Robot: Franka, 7 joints.
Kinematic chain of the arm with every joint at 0, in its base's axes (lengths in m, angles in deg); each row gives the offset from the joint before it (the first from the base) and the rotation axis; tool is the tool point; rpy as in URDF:
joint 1: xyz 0 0 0.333 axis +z
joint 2: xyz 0 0 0 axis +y
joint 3: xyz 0 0 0.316 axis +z
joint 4: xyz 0.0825 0 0 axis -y
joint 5: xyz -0.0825 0 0.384 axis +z
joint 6: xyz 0 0 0 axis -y
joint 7: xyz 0.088 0 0 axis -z
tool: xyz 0 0 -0.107 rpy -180 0 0
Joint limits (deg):
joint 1: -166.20..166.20
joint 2: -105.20..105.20
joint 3: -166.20..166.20
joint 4: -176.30..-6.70
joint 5: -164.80..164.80
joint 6: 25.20..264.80
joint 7: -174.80..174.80
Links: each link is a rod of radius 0.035 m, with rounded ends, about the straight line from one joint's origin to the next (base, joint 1, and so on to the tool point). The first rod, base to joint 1, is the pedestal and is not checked.
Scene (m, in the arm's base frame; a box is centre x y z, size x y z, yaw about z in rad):
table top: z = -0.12
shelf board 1: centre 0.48 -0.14 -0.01 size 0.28 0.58 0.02 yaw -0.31
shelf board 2: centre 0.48 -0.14 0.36 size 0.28 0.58 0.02 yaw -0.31
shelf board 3: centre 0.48 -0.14 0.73 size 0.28 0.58 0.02 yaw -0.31
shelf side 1: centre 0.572 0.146 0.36 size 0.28 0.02 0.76 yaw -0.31
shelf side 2: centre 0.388 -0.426 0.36 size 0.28 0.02 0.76 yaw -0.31
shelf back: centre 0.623 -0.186 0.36 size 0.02 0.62 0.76 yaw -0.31
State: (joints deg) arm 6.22 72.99 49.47 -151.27 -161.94 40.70 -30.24
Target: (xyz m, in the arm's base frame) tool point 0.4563 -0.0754 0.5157
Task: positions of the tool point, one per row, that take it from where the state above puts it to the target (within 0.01 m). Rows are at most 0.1 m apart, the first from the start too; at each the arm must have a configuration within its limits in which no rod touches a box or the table.
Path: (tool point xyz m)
1: 0.2152 0.3050 0.1083
2: 0.2586 0.2668 0.1513
3: 0.2841 0.2195 0.1826
4: 0.2926 0.1687 0.1999
5: 0.2858 0.1176 0.2025
6: 0.2895 0.1436 0.2587
7: 0.2905 0.1444 0.3285
8: 0.2830 0.1177 0.4018
9: 0.2611 0.0668 0.4676
10: 0.2201 0.0003 0.5157
11: 0.2974 -0.0167 0.5385
12: 0.3803 -0.0416 0.5363
13: 0.4563 -0.0754 0.5157

